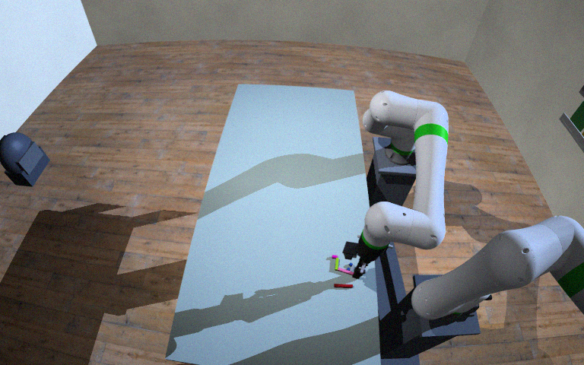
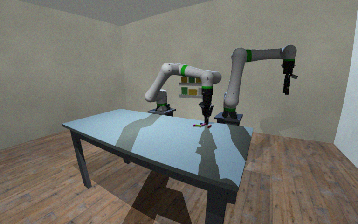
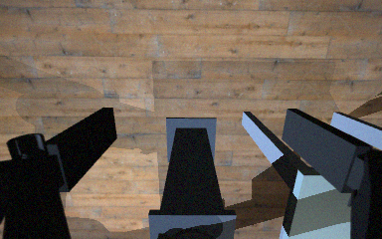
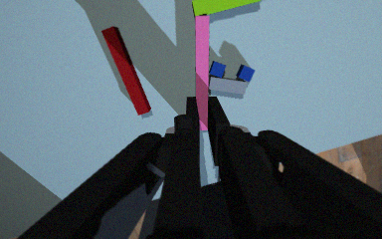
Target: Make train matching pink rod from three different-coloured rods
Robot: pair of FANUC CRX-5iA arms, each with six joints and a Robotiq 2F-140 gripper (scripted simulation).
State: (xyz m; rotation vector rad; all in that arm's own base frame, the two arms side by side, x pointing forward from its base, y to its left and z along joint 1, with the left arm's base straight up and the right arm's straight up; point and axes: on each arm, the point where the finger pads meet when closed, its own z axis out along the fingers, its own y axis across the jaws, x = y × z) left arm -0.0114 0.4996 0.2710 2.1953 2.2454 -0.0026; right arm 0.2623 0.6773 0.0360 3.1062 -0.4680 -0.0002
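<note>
My right gripper is now 30 mm to the left of the grey rod, 30 mm above it and 10 mm short of it. The rest, counted from my right hand: red rod: 60 mm ahead, 40 mm to the left, 30 mm below; pink rod: 30 mm below, 30 mm ahead, 10 mm to the right; lime rod: 70 mm ahead, 50 mm to the right, 30 mm below.
</note>
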